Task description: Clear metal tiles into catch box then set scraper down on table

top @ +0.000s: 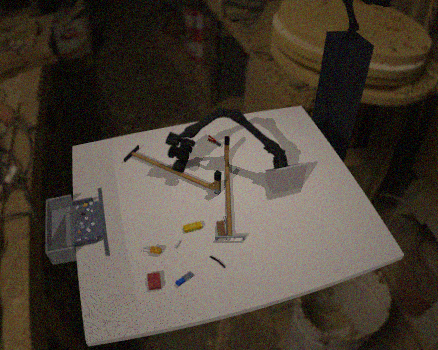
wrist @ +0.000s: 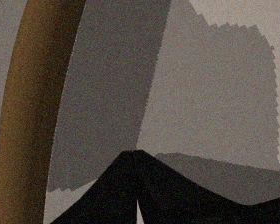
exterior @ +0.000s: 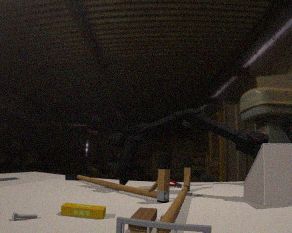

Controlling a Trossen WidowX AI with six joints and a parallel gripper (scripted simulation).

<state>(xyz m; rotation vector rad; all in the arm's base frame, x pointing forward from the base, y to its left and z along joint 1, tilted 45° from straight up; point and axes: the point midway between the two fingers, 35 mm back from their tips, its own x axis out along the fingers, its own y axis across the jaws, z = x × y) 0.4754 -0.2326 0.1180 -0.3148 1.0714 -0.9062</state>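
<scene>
My gripper tip is now 5 cm below the long scraper, 5 cm short of it and 1 cm to the right of it. Round my gripper tip: yellow block (42 cm to the left, 3 cm ahead, 1 cm above); then long wooden scraper (24 cm to the left, 20 cm behind, 5 cm above); then red-handled tool (25 cm behind, 16 cm to the right).
</scene>
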